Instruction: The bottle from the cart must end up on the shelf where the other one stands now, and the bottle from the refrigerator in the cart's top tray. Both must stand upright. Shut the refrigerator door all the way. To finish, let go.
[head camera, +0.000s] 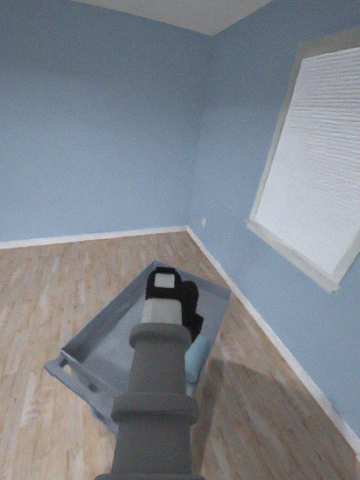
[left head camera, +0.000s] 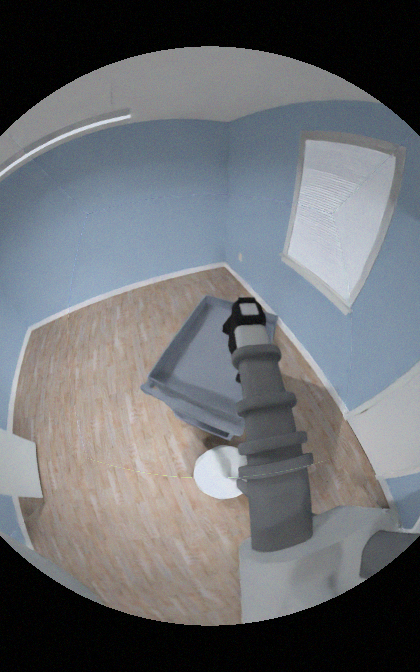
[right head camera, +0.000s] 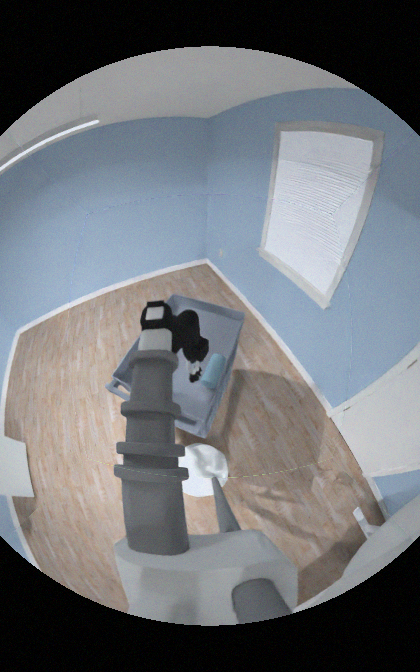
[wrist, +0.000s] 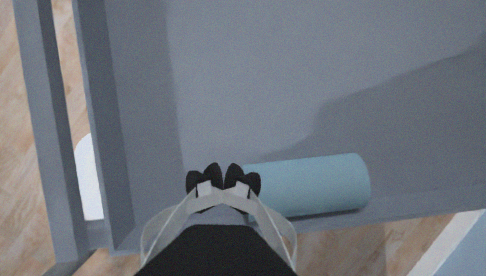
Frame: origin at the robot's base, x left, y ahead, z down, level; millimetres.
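Seen in the pictures: gripper, fingertip midpoint: (wrist: 223, 179).
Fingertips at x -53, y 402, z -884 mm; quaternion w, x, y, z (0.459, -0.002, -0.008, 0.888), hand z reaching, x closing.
Note:
A point is followed by its place in that frame.
The light blue bottle (head camera: 198, 357) @[y 450, x -138, z -834 mm] (right head camera: 214, 371) (wrist: 315, 185) @[y 478, x -126, z -836 mm] lies on its side in the top tray of the grey cart (head camera: 115, 340) @[y 537, x 176, z -767 mm] (left head camera: 195, 350) (right head camera: 222, 325) (wrist: 240, 75) @[y 481, x 30, z -767 mm], along one side wall. My gripper (right head camera: 195, 372) (wrist: 223, 179) @[y 402, x -53, z -884 mm] is shut with nothing between its fingertips. It hangs over the tray, beside the bottle in the right head view. In the wrist view its fingertips overlap one end of the bottle; whether they touch it I cannot tell. In the head view my wrist and arm hide the fingers. The refrigerator, its shelf and the other bottle cannot be made out.
The cart stands near the room corner, beside the wall with the window (head camera: 310, 160) @[y 1375, x -867, z -1411 mm] (left head camera: 340, 215) (right head camera: 320, 210). A round white base part (left head camera: 217, 472) (right head camera: 192, 482) is close to the cart's handle end. Pale surfaces (left head camera: 17, 465) (right head camera: 385, 425) stand at the sides.

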